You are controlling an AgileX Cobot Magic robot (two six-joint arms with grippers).
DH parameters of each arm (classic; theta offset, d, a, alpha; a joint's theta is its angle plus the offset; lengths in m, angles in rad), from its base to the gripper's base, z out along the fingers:
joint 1: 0 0.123 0 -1.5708
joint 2: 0.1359 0 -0.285 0
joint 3: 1.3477 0 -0.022 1.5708
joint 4: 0 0.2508 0 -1.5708
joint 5: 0 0 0.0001 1.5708
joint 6: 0 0.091 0 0
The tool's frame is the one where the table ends.
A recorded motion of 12 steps. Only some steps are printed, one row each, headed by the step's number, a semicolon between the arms.
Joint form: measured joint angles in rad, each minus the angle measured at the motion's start. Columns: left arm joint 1, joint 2, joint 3, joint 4, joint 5, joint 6; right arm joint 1, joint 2, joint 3, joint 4, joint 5, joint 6.
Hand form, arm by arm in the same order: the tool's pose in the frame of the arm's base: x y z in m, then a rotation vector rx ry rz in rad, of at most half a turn. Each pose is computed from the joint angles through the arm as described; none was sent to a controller.
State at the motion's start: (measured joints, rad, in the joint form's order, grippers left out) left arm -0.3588 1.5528 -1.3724 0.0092 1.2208 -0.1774; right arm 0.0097 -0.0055 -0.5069 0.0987 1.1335 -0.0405
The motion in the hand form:
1: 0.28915 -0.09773 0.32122 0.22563 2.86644 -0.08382; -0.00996 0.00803 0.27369 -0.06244 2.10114 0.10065
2: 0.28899 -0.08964 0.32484 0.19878 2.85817 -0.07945; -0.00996 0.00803 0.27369 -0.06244 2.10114 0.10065
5: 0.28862 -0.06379 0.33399 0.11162 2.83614 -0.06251; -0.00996 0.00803 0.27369 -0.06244 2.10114 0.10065
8: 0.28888 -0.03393 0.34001 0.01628 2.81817 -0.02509; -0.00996 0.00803 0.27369 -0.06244 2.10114 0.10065
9: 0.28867 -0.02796 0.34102 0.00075 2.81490 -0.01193; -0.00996 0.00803 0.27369 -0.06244 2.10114 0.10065
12: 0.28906 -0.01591 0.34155 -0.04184 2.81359 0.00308; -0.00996 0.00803 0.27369 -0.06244 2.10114 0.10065
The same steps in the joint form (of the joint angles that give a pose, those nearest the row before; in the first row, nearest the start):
1: 0.0301 -0.0153 0.0000 0.0008 0.0009 0.0036; 0.0000 0.0000 0.0000 0.0000 0.0000 0.0000
2: 0.0549 -0.0274 0.0000 0.0017 0.0035 0.0102; 0.0000 0.0000 0.0000 0.0000 0.0000 0.0000
5: 0.1377 -0.0586 0.0000 0.0030 0.0099 0.0327; 0.0000 0.0000 0.0000 0.0000 0.0000 0.0000
8: 0.2356 -0.0794 0.0000 0.0120 0.0131 0.0620; 0.0000 0.0000 0.0000 0.0000 0.0000 0.0000
9: 0.2543 -0.0829 0.0000 0.0175 0.0139 0.0688; 0.0000 0.0000 0.0000 0.0000 0.0000 0.0000
12: 0.2952 -0.0848 0.0000 0.0198 0.0151 0.0791; 0.0000 0.0000 0.0000 0.0000 0.0000 0.0000

